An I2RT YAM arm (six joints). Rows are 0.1 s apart.
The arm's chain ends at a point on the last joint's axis. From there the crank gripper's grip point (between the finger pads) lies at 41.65 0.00 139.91 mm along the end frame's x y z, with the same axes.
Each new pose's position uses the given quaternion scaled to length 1; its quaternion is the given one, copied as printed.
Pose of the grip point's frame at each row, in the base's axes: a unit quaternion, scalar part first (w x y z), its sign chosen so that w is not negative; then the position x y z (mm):
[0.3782, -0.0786, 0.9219, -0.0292, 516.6, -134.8, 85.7]
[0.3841, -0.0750, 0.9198, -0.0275, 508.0, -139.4, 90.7]
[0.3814, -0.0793, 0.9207, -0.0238, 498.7, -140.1, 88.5]
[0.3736, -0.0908, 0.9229, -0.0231, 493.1, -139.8, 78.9]
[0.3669, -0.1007, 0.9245, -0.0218, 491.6, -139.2, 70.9]
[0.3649, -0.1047, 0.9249, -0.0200, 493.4, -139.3, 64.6]
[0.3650, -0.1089, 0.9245, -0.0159, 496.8, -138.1, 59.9]
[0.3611, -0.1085, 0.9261, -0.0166, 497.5, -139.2, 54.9]
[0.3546, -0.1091, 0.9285, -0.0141, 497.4, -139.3, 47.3]
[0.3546, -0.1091, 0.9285, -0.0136, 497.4, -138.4, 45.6]
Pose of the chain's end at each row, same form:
[0.3782, -0.0786, 0.9219, -0.0292, 447.6, -128.6, 214.2]
[0.3841, -0.0750, 0.9198, -0.0275, 437.4, -133.8, 218.4]
[0.3814, -0.0793, 0.9207, -0.0238, 428.9, -135.6, 216.6]
[0.3736, -0.0908, 0.9229, -0.0231, 425.4, -135.6, 208.2]
[0.3669, -0.1007, 0.9245, -0.0218, 425.7, -135.5, 201.1]
[0.3649, -0.1047, 0.9249, -0.0200, 428.0, -136.1, 195.1]
[0.3650, -0.1089, 0.9245, -0.0159, 431.5, -136.2, 190.4]
[0.3611, -0.1085, 0.9261, -0.0166, 433.2, -137.0, 186.0]
[0.3546, -0.1091, 0.9285, -0.0141, 435.0, -137.6, 179.3]
[0.3546, -0.1091, 0.9285, -0.0136, 435.0, -136.9, 177.6]

